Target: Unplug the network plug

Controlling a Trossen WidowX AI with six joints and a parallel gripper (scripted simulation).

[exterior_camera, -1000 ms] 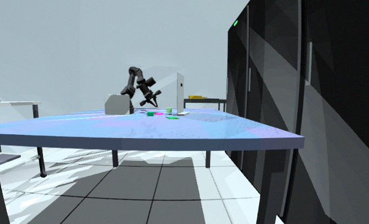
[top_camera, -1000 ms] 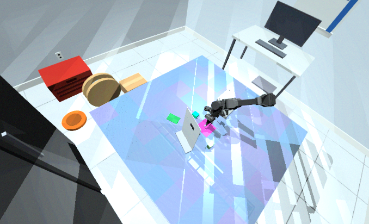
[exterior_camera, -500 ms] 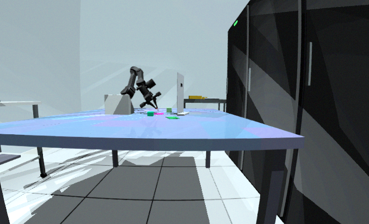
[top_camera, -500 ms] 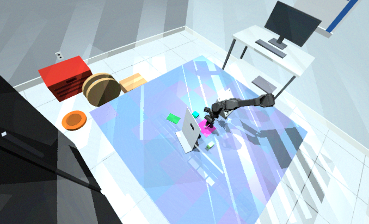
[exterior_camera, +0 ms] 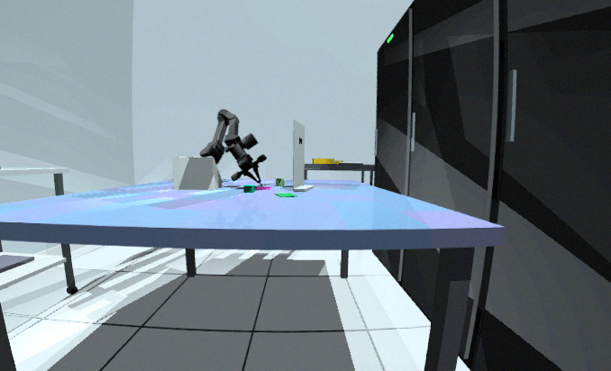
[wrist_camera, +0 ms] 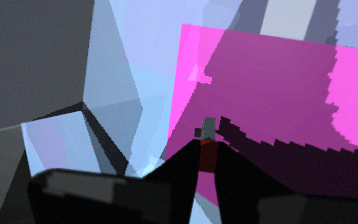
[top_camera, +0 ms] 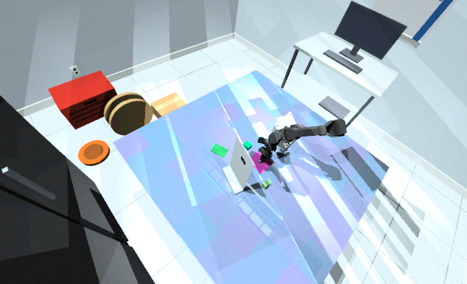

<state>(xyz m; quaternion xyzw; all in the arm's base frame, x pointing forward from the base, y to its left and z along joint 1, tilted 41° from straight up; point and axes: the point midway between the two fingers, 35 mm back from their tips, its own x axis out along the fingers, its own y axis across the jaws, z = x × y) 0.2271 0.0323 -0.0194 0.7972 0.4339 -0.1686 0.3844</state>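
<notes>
My gripper tip is 30 mm above the flat magenta square and 10 mm past it. Also, from my gripper tip: cyan cube 130 mm to the right, 30 mm behind, 10 mm below; plug right at my gripper tip; grey upright panel 190 mm ahead, 110 mm above, 20 mm to the right.
</notes>
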